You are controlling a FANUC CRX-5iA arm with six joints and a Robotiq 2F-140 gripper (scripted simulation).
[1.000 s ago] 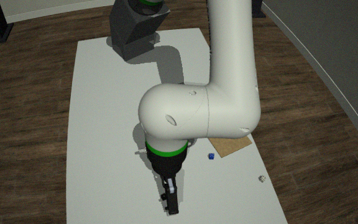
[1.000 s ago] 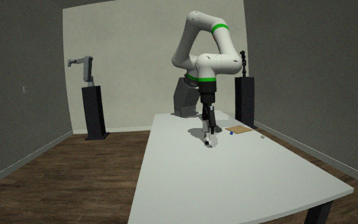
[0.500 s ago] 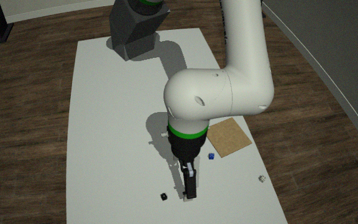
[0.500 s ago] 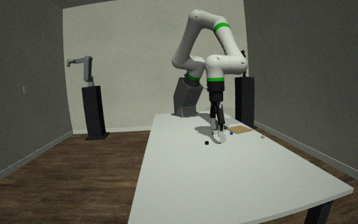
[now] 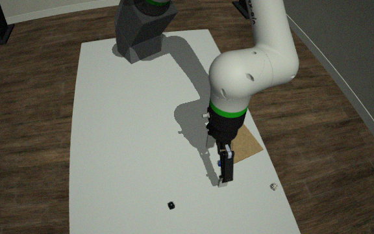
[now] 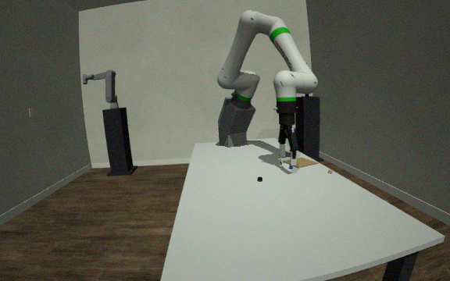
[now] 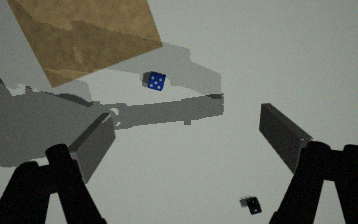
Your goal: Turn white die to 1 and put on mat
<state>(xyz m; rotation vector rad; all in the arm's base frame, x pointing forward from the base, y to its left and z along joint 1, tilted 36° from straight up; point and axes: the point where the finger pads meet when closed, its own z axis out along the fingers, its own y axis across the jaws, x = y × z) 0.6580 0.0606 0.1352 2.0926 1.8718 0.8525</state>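
The blue die is 3 cm behind my hand, 3 cm to the left of it and 5 cm below it. From my hand the other things lie so: white die 11 cm ahead, 18 cm to the left, 5 cm below; then black die 8 cm ahead, 16 cm to the right, 5 cm below; then brown mat 10 cm behind, 12 cm to the left, 6 cm below.
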